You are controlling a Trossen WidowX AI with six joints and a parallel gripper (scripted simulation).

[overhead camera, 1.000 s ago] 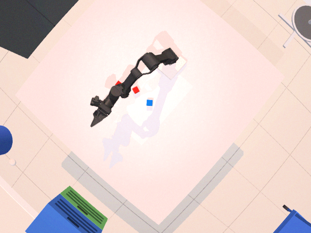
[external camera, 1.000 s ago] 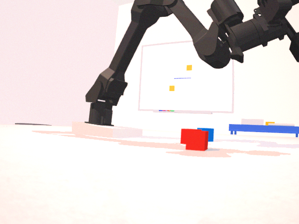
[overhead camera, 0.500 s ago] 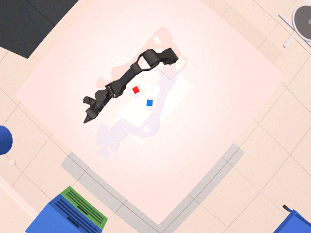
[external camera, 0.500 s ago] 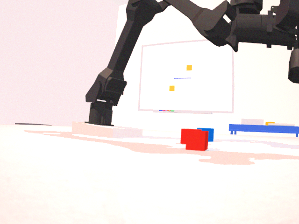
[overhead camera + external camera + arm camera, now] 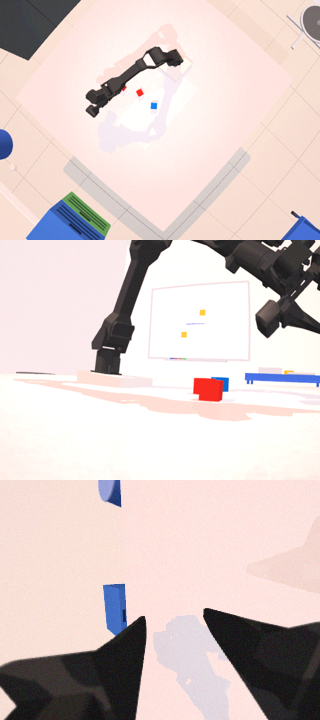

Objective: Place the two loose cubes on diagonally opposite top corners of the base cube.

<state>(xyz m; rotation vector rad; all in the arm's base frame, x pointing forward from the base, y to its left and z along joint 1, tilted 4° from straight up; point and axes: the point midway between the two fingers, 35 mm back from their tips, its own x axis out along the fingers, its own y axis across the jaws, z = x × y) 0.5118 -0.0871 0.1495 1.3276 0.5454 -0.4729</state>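
Now: the blue cube 270 mm behind my gripper tip, 200 mm to the left of it and 110 mm below it.
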